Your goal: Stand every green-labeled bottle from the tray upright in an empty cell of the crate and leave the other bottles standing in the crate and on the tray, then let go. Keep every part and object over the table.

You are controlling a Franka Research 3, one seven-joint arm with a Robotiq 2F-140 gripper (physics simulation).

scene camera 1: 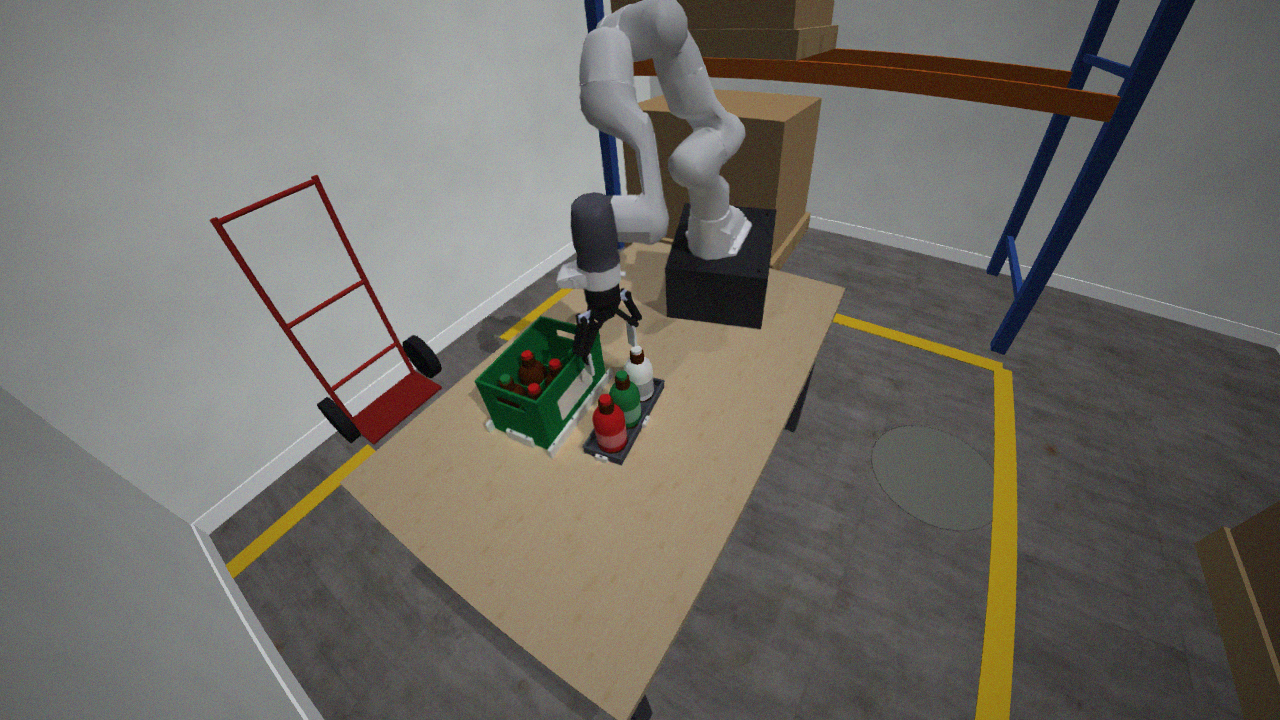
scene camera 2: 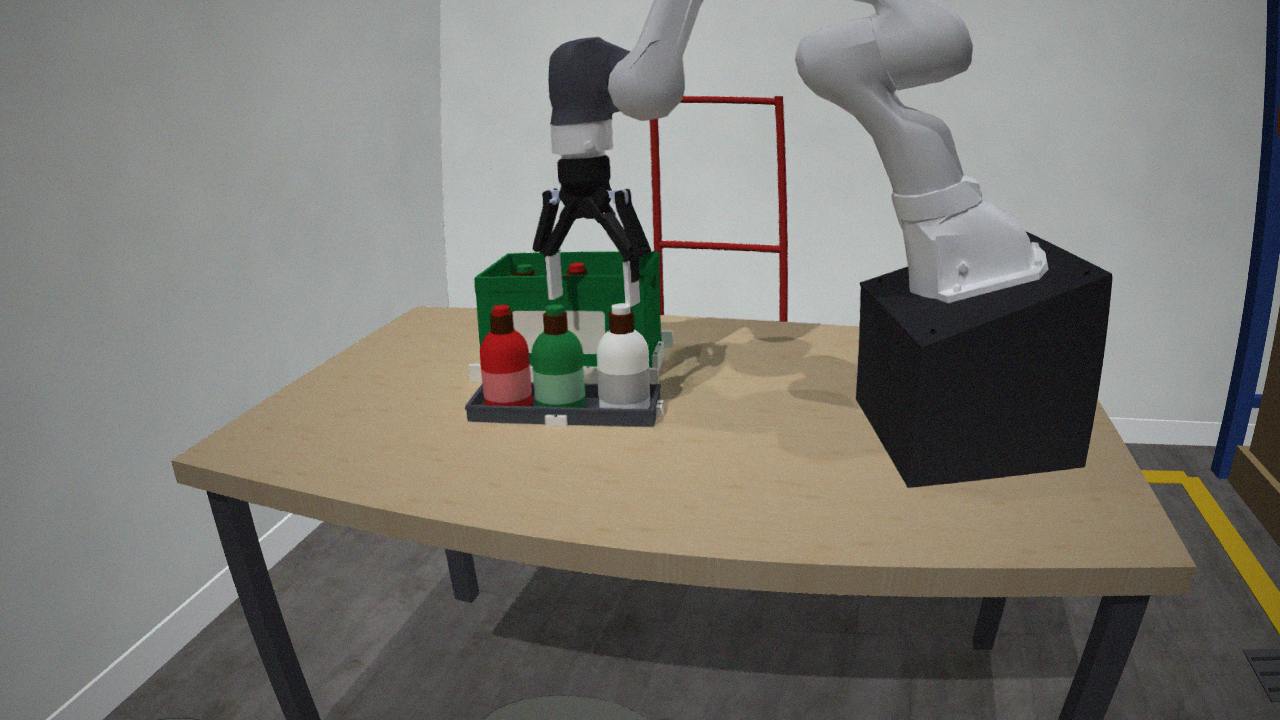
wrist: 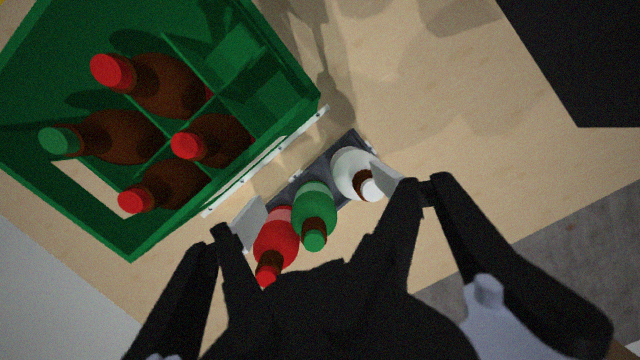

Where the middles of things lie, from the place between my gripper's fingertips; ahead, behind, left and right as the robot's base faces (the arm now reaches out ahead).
Scene:
Now: the green bottle (scene camera 2: 557, 357) 70 mm below my hand, 60 mm to the left of it and 30 mm ahead of it. Also, from my hand: white bottle (scene camera 2: 623, 371): 70 mm below, 60 mm behind, 30 mm to the left; red bottle (scene camera 2: 504, 356): 110 mm ahead, 80 mm to the left, 70 mm below.

